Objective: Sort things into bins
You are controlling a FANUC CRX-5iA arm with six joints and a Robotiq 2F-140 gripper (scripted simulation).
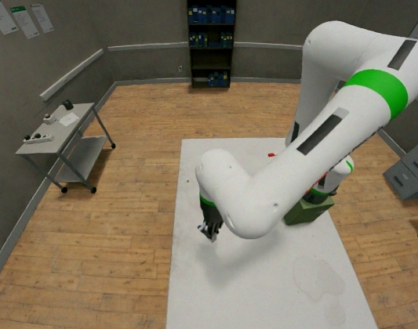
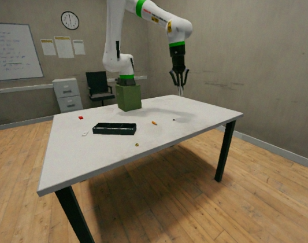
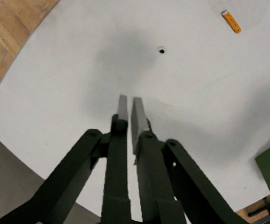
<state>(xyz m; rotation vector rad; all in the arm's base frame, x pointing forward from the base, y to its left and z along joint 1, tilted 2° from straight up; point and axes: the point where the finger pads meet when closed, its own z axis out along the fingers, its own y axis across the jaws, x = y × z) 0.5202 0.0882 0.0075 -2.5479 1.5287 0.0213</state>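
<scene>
The black bin tray lies 430 mm to the right of my hand, 190 mm below it and 170 mm behind it. Round my hand: small white object (580 mm to the right, 270 mm behind, 210 mm below); yellow ring (420 mm to the right, 210 mm below, 50 mm ahead); orange object (200 mm below, 180 mm to the right, 70 mm behind).
</scene>
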